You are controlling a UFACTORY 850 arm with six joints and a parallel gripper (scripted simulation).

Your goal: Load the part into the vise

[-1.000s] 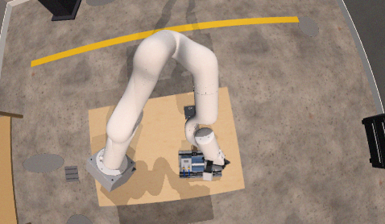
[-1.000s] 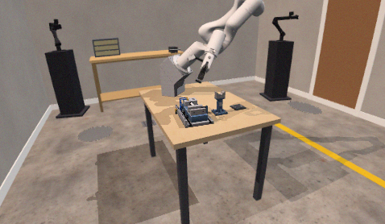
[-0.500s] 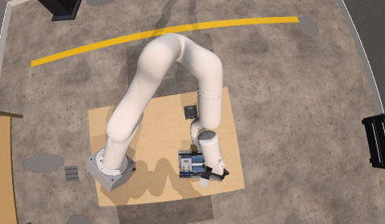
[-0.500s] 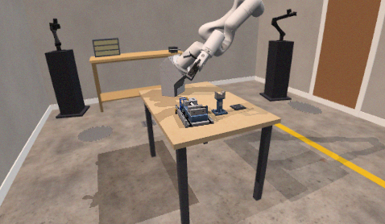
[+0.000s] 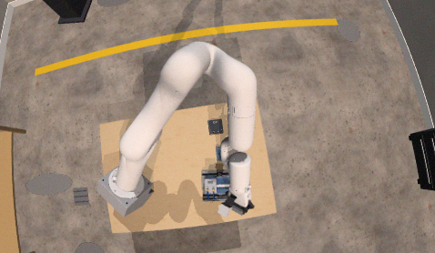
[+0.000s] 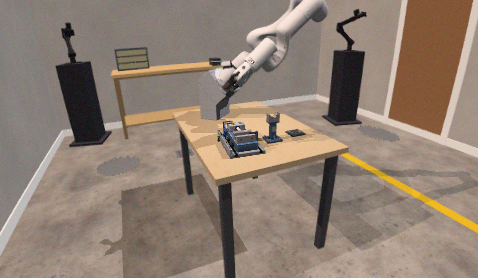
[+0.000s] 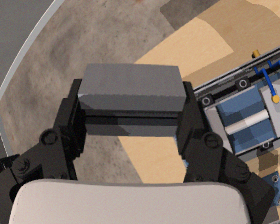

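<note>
The grey vise jaw lies 2 cm behind my hand, 7 cm to the left of it and 25 cm below it. The rest, counted from my hand: white cylinder rod: 7 cm behind, 6 cm to the left, 25 cm below; then work stop: 1 cm ahead, 12 cm to the left, 24 cm below; then part: right at my hand.
</note>
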